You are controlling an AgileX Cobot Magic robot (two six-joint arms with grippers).
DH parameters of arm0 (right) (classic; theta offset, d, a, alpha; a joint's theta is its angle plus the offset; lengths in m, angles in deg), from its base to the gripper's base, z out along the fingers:
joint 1: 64.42 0.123 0 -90
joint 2: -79.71 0 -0.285 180
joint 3: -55.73 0 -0.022 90
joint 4: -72.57 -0.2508 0 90
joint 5: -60.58 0 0.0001 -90
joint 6: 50.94 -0.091 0 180
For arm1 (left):
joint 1: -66.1 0.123 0 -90
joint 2: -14.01 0 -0.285 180
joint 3: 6.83 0 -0.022 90
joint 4: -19.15 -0.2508 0 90
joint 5: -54.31 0 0.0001 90
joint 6: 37.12 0.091 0 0
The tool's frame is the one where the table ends.
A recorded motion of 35 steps. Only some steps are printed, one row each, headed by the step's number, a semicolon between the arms.
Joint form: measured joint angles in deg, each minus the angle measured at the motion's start. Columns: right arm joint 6, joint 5, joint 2, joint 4, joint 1, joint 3; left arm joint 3, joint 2, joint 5, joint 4, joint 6, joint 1.
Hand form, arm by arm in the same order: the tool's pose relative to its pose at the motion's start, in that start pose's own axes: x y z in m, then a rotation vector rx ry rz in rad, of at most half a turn. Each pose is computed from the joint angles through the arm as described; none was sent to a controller.
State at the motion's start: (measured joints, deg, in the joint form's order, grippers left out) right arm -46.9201 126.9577 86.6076 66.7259 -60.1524 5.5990; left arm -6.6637 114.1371 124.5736 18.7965 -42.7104 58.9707
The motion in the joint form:
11: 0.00 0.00 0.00 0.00 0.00 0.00; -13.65 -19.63 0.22 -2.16 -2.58 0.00
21: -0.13 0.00 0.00 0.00 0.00 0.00; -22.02 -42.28 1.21 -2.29 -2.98 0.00
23: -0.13 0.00 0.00 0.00 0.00 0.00; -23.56 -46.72 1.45 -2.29 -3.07 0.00
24: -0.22 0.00 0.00 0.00 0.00 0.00; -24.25 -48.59 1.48 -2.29 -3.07 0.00
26: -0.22 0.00 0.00 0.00 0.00 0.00; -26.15 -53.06 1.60 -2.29 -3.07 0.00
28: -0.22 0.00 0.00 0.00 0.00 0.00; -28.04 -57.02 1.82 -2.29 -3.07 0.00
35: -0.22 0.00 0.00 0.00 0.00 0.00; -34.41 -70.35 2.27 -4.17 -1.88 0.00
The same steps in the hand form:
11: 0.0000 0.0000 0.0000 0.0000 0.0000 0.0000; 0.0805 0.0112 -0.0432 -0.0241 -0.1041 -0.0348
21: 0.0000 0.0000 0.0000 0.0000 0.0000 0.0023; 0.1676 0.0200 -0.0889 0.0009 -0.3349 -0.0473
23: 0.0000 0.0000 0.0000 0.0000 0.0000 0.0023; 0.1852 0.0218 -0.0938 0.0066 -0.3810 -0.0501
24: 0.0000 0.0000 0.0000 0.0000 0.0000 0.0038; 0.1925 0.0225 -0.0953 0.0090 -0.4009 -0.0506
26: 0.0000 0.0000 0.0000 0.0000 0.0000 0.0038; 0.2101 0.0242 -0.0965 0.0140 -0.4433 -0.0516
28: 0.0000 0.0000 0.0000 0.0000 0.0000 0.0038; 0.2255 0.0256 -0.0953 0.0179 -0.4754 -0.0525
35: 0.0000 0.0000 0.0000 0.0000 0.0000 0.0038; 0.2733 0.0330 -0.0840 -0.0078 -0.5920 -0.0347

